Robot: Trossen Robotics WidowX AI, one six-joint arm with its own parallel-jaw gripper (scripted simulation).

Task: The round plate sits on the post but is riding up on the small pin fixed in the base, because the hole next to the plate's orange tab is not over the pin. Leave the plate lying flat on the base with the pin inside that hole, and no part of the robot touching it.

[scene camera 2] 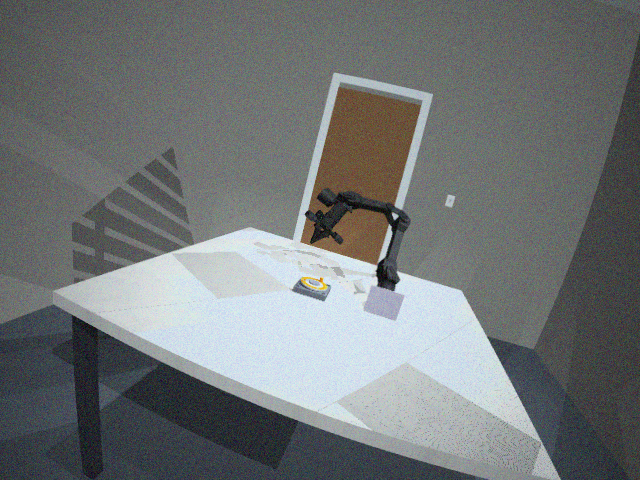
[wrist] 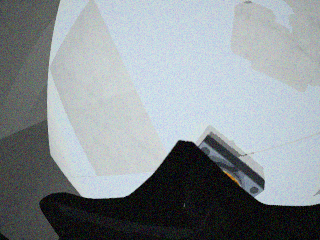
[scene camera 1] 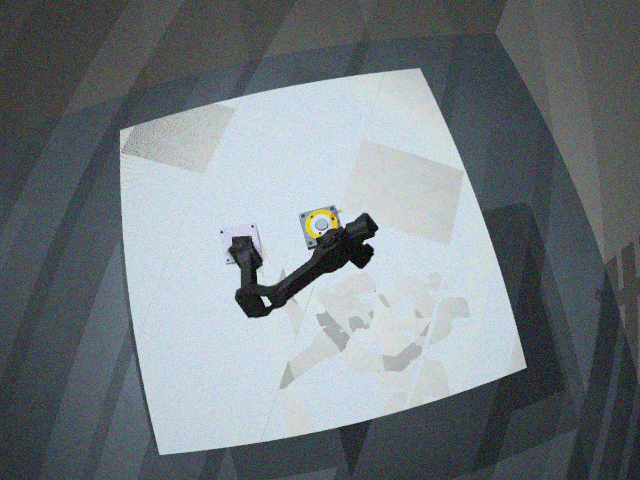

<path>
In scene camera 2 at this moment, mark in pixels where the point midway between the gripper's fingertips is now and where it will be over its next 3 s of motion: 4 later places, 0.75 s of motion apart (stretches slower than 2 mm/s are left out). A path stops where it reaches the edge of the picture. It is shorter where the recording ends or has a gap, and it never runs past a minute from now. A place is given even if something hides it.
My gripper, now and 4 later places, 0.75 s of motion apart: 310, 243; 326, 274; 322, 279; 317, 277; 310, 275
</path>
